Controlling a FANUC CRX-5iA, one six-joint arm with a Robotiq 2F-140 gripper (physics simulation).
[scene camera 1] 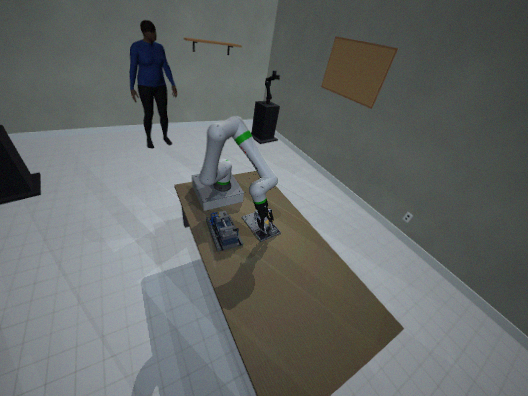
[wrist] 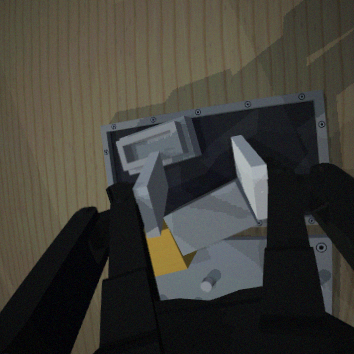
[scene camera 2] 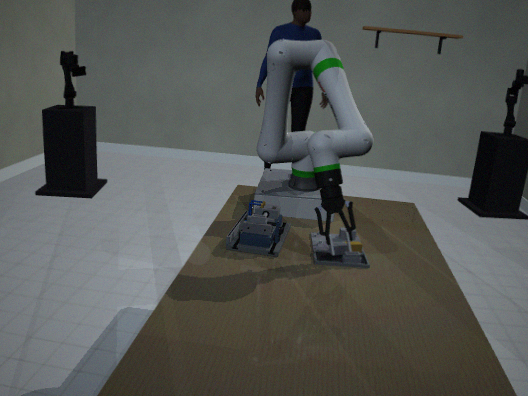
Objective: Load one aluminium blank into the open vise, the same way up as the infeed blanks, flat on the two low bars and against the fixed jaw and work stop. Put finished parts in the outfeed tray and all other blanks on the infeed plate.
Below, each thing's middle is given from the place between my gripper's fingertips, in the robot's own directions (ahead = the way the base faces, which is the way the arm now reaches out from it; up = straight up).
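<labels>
Dark outfeed tray [wrist: 284, 127]: my hand 2 cm above it, 1 cm past it. Brass blank [wrist: 165, 255]: 7 cm behind my hand, 5 cm to the left of it. Infeed plate [wrist: 236, 262]: 2 cm below my hand, 15 cm behind it, 1 cm to the left of it.
</labels>
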